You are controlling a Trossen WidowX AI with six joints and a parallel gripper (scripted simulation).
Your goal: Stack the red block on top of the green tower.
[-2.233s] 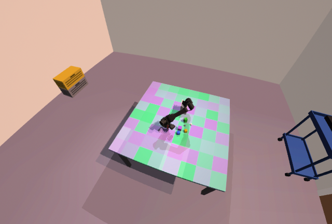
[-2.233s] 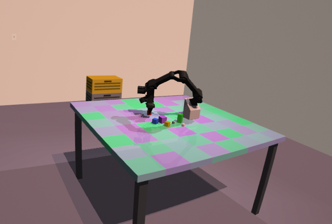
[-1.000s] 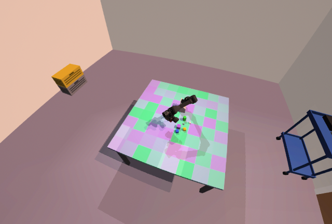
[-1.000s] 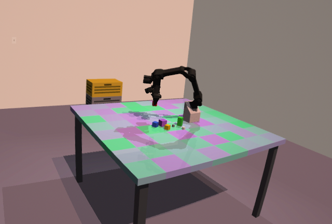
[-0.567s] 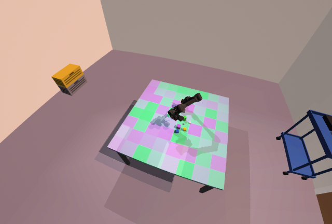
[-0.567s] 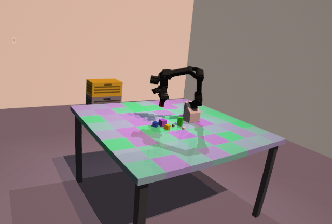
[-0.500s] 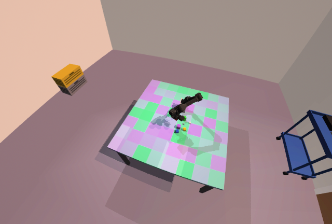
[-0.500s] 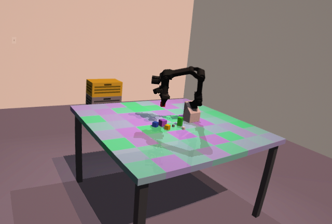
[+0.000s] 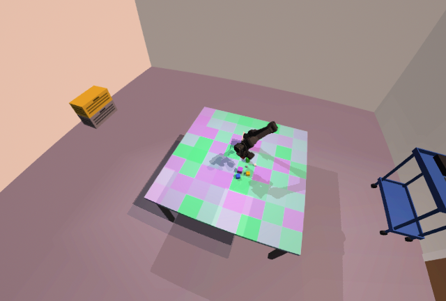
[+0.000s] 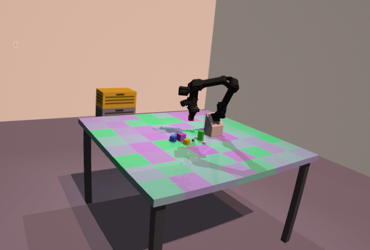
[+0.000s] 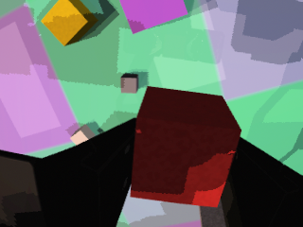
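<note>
The purple block is 12 cm below my gripper tip and 7 cm ahead of it. The rest, counted from my gripper tip: red block: 1 cm above; then blue block: 13 cm below, 13 cm ahead.
</note>
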